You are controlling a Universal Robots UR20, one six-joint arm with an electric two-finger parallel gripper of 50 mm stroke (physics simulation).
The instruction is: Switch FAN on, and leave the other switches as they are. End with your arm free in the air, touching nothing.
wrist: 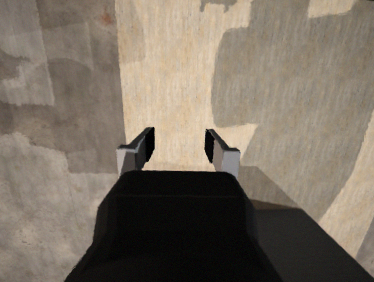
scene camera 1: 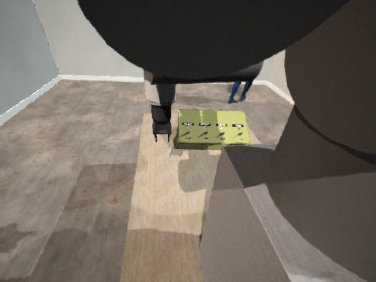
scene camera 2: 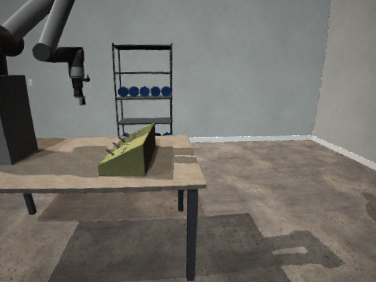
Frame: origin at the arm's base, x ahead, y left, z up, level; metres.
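Seen in the pictures: gripper, fingertip midpoint: (wrist: 179,138) (scene camera 1: 162,140) (scene camera 2: 82,104); arm's base, link origin: (scene camera 1: 346,200).
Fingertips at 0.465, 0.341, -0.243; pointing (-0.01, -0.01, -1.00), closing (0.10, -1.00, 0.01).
Offsets run from my fingertips to a thing's top centre, as dx, dy, dz. Level surfaces: height alone.
A yellow-green sloped switch panel (scene camera 1: 213,116) (scene camera 2: 125,164) stands on the table. It carries a row of four small levers in scene camera 1, the leftmost lever @(+0.368, -0.137, -0.173) (scene camera 1: 188,133) and the rightmost lever @(+0.377, -0.497, -0.173) (scene camera 1: 240,134) among them, each below a dark label. The label words are too blurred to read, so which one is FAN and how each lever is set cannot be told. My gripper (scene camera 1: 162,139) (scene camera 2: 83,102) (wrist: 179,138) is open and empty, fingers pointing down. It hangs in the air above the table, left of the panel in scene camera 1, touching nothing. The panel does not show in the wrist view.
The wooden table @(dz -0.303) (scene camera 1: 165,200) (scene camera 2: 192,175) (wrist: 170,75) bears the panel and the arm's dark pedestal (scene camera 2: 17,120). A shelf rack (scene camera 2: 171,75) with blue round objects (scene camera 2: 145,91) stands behind, near the wall. Large arm parts cover the top and right of scene camera 1.
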